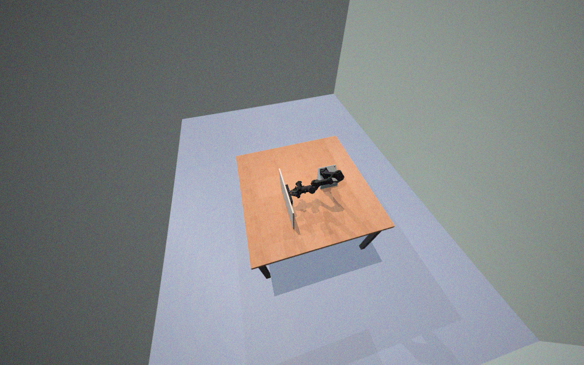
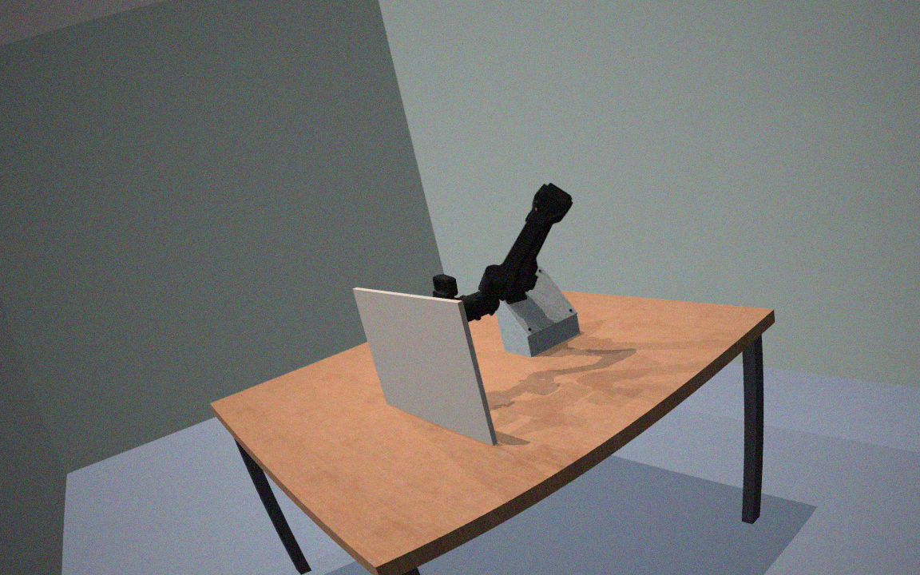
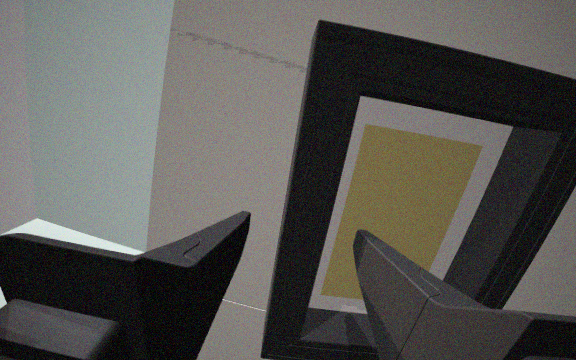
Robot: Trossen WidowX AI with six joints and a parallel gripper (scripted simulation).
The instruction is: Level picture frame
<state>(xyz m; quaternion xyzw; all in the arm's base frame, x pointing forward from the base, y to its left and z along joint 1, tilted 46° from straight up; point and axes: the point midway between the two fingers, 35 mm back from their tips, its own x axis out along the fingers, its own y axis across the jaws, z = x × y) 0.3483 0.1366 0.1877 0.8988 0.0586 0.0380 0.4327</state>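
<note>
My gripper tip is now 50 mm above the picture frame, 10 mm to the left of it and 10 mm short of it. Also, from my gripper tip: wall panel 70 mm below, 20 mm ahead, 10 mm to the left.
</note>
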